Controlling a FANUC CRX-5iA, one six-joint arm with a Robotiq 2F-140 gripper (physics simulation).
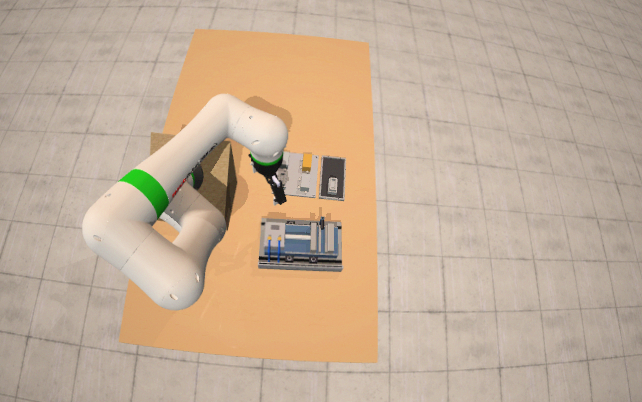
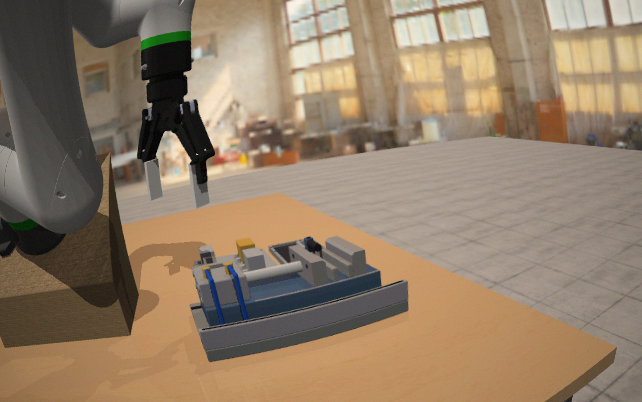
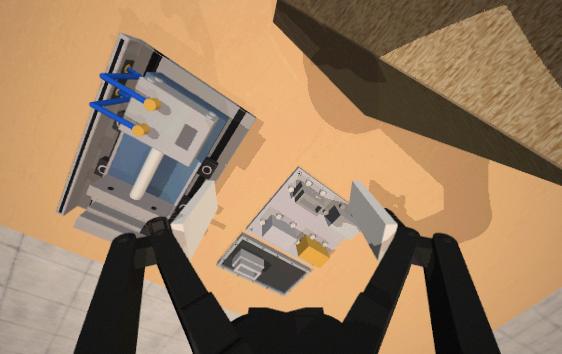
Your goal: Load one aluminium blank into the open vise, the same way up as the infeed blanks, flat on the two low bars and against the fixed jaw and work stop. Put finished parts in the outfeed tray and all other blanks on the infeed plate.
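Note:
My gripper (image 1: 279,201) (image 2: 178,200) (image 3: 283,194) is open and empty, high above the table between the vise and the infeed plate. The infeed plate (image 1: 313,182) (image 3: 277,205) bears a grey block (image 1: 304,189) (image 2: 253,258) (image 3: 280,232) and grey pieces near its far edge (image 3: 307,200); the right finger partly hides these, and their exact poses are unclear. The outfeed tray (image 1: 343,172) (image 3: 280,280) holds one stepped grey part (image 1: 332,185) (image 3: 248,264). The vise (image 1: 297,246) (image 2: 300,295) (image 3: 170,112) is open; no blank shows between its moving jaw (image 1: 314,236) and fixed jaw (image 1: 330,237) (image 2: 350,255).
An orange block (image 1: 307,162) (image 2: 245,250) (image 3: 312,251) stands on the infeed plate. The dark work stop (image 1: 322,223) (image 2: 312,245) rises at the jaw gap. Blue hoses (image 1: 269,250) (image 2: 212,295) (image 3: 117,87) arch at the vise's end. The robot's brown pedestal (image 2: 65,320) (image 3: 450,75) stands nearby.

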